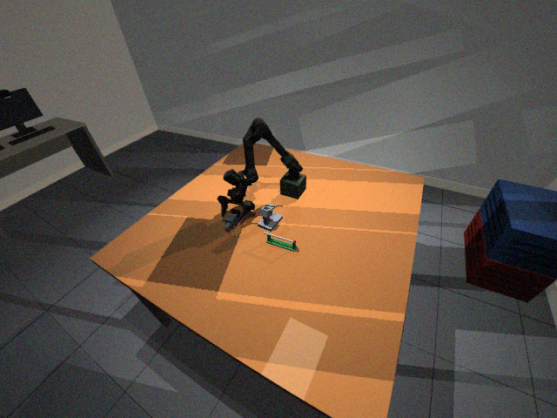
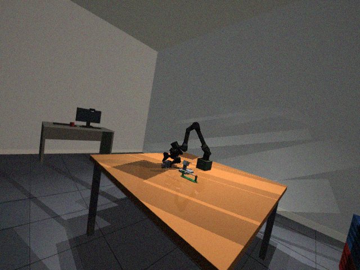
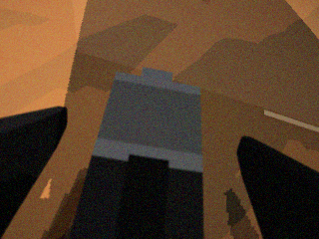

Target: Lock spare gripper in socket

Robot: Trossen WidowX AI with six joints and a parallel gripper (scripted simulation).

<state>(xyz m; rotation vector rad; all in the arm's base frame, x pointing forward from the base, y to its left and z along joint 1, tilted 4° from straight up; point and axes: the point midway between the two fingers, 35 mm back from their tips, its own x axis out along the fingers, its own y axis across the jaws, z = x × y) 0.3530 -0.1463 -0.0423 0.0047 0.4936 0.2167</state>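
Now: gripper tip 2 cm above the spare gripper. The rest, counted from my gripper tip: green mount 28 cm to the left, 2 cm below, 1 cm behind.
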